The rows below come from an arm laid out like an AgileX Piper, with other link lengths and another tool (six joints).
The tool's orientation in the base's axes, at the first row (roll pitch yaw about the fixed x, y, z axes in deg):
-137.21, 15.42, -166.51
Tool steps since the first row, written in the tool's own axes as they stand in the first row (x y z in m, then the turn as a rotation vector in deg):
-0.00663, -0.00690, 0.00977, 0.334, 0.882, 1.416
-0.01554, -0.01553, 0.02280, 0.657, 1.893, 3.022
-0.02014, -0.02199, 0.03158, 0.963, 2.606, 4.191
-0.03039, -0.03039, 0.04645, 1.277, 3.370, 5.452
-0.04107, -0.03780, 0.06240, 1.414, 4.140, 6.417
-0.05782, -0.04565, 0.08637, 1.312, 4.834, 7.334
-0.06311, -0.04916, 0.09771, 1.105, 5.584, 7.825
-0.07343, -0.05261, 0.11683, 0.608, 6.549, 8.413
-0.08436, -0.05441, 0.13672, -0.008, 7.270, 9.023
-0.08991, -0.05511, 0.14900, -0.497, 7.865, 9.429
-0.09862, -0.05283, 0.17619, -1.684, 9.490, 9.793
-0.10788, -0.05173, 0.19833, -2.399, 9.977, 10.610
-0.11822, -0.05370, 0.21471, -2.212, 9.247, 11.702
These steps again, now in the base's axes. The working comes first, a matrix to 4 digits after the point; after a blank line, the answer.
The tool's axes in the first row as the columns of a matrix, in the base's axes (used below as rounded here):
-0.9374, 0.0045, 0.3482
-0.2249, 0.7557, -0.6151
-0.2659, -0.6549, -0.7074

0.00959, -0.00973, -0.00063, 0.184, -0.280, -1.668
0.02244, -0.02227, -0.00183, 0.445, -0.576, -3.552
0.02978, -0.03151, -0.00258, 0.568, -0.825, -4.927
0.04452, -0.04470, -0.00488, 0.716, -1.094, -6.403
0.06006, -0.05771, -0.00847, 0.928, -1.137, -7.627
0.08407, -0.07462, -0.01583, 1.346, -1.153, -8.703
0.09296, -0.08306, -0.02014, 1.714, -0.842, -9.486
0.10928, -0.09511, -0.02867, 2.389, -0.362, -10.402
0.12644, -0.10624, -0.03865, 3.182, -0.054, -11.142
0.13592, -0.11308, -0.04540, 3.784, 0.256, -11.689
0.15356, -0.12612, -0.06382, 5.031, 1.527, -12.695
0.16995, -0.13682, -0.07774, 5.988, 1.553, -13.402
0.18534, -0.14606, -0.08528, 6.190, 0.288, -13.746

